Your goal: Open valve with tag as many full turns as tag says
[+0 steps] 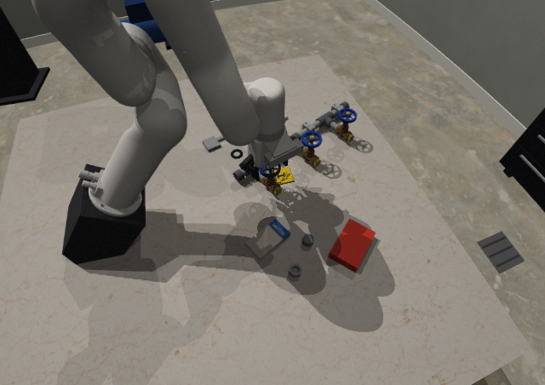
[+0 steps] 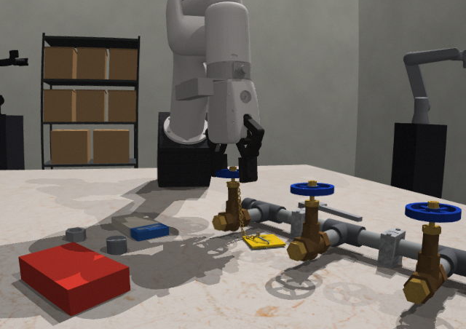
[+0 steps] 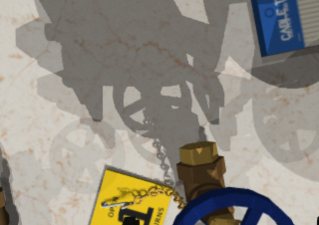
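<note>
Right now the yellow tag is 6 cm ahead of my hand, 5 cm to the left of it and 10 cm below it. The rest, counted from my hand: grey paddle (13 cm behind, 23 cm to the left, 10 cm below); blue-labelled grey pack (3 cm behind, 16 cm to the right, 10 cm below); grey nut (2 cm ahead, 26 cm to the right, 10 cm below).
</note>
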